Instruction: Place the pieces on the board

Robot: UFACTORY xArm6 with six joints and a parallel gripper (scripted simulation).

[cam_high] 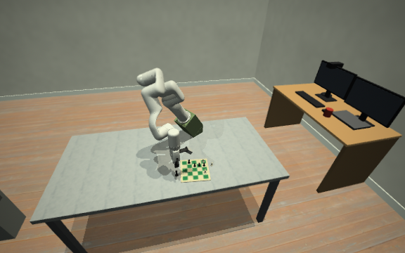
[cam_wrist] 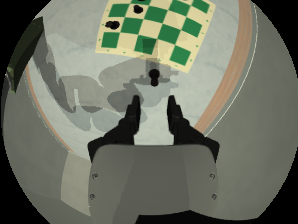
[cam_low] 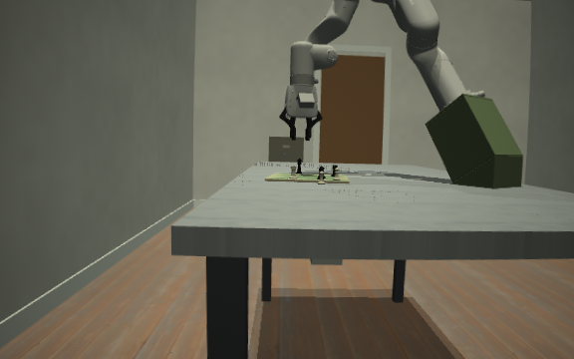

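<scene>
My gripper is now 10 cm above the black queen. From my hand the other things lie so: chessboard: 1 cm behind, 14 cm to the left, 13 cm below; white rook: 4 cm ahead, 21 cm to the left, 11 cm below.
</scene>
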